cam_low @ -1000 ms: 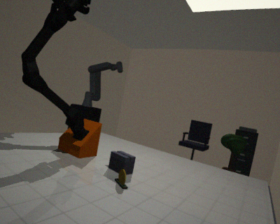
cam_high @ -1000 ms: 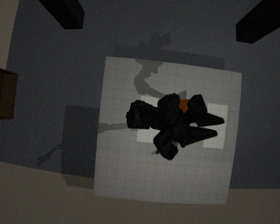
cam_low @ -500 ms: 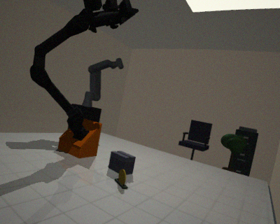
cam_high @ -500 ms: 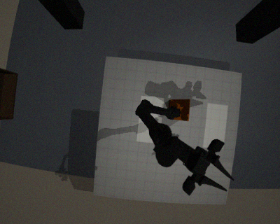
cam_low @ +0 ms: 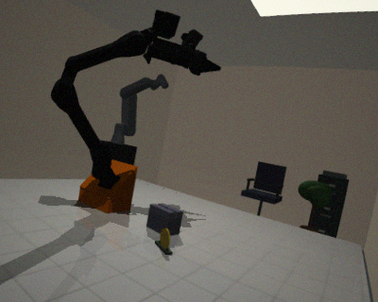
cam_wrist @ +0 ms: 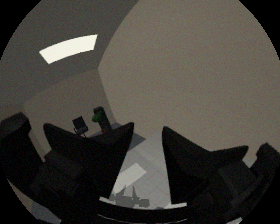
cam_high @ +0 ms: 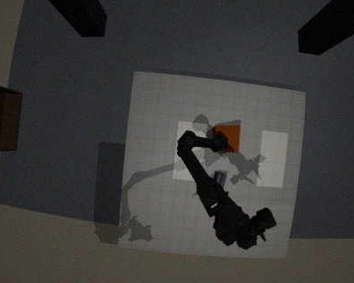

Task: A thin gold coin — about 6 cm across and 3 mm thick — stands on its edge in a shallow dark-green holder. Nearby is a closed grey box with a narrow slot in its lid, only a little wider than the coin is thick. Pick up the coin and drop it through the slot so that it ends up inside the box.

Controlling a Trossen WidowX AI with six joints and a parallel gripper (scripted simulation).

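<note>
My gripper tip is 120 mm to the left of the gold coin and 500 mm above it.
</note>
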